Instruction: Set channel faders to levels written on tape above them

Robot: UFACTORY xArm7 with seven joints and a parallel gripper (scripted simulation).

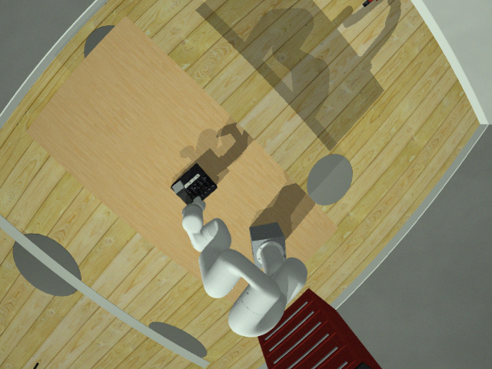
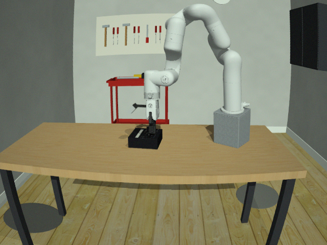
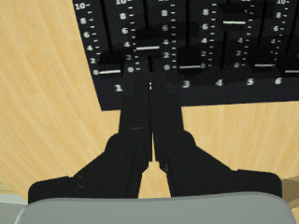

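Right now my hand is 70 mm to the left of the channel 5 cap and 30 mm above it. From my hand the other things lie so: master cap 20 mm ahead, 120 mm to the right, 30 mm below; then channel 6 fader cap 10 mm behind, 90 mm to the right, 30 mm below.
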